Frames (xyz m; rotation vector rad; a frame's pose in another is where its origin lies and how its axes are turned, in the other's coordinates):
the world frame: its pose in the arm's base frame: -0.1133 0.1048 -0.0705 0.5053 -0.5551 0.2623
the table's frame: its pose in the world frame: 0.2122 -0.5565 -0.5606 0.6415 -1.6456 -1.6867
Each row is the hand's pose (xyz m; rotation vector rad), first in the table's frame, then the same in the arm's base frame.
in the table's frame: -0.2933 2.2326 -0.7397 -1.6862 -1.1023 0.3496
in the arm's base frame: 0.5077 -1.2057 1.4938 -0.4855 0.1039 -2.3587
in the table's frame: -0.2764 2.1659 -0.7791 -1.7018 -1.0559 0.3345
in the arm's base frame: 0.5603 -1.2042 1.4345 -0.4403 0.1262 -2.3429
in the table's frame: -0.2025 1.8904 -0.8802 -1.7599 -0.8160 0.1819
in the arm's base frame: 0.7211 -1.1742 1.1799 -0.1670 0.2697 -2.2970
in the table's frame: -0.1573 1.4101 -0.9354 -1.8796 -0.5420 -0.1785
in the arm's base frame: 0.9184 -1.0054 0.7696 0.1823 0.6304 -2.2582
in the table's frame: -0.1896 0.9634 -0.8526 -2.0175 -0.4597 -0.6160
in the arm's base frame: 1.0044 -0.7331 0.4148 0.3506 1.0995 -2.2684
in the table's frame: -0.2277 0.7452 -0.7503 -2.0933 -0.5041 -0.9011
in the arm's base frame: 0.9978 -0.5561 0.2470 0.3614 1.4149 -2.2947
